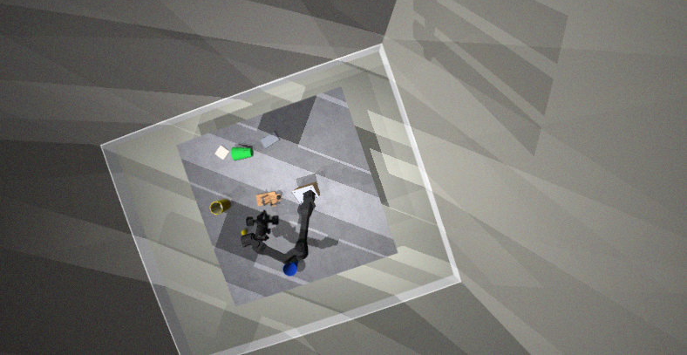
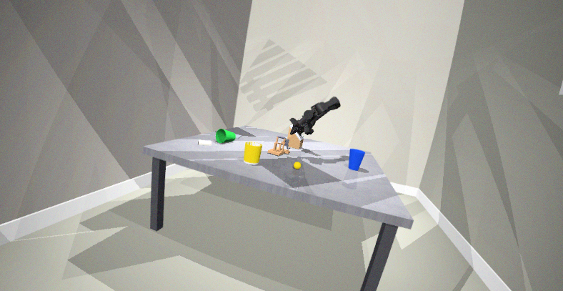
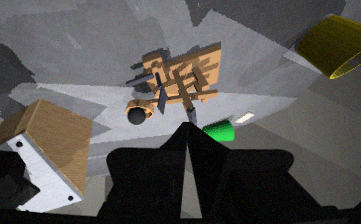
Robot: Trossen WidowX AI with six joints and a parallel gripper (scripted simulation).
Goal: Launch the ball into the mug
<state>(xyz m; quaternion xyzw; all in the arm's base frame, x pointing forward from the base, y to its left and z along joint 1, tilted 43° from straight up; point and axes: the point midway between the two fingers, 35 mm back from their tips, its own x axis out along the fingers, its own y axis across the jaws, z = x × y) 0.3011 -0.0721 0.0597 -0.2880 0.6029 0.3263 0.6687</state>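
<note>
My gripper tip is now 9 cm past the small black ball, 7 cm above it and 3 cm to the left of it. Also, from my gripper tip: yellow ball: 27 cm ahead, 12 cm below, 9 cm to the left; then wooden catapult: 8 cm below, 3 cm to the right, 2 cm behind; then yellow mug: 31 cm ahead, 16 cm to the right, 11 cm below.
</note>
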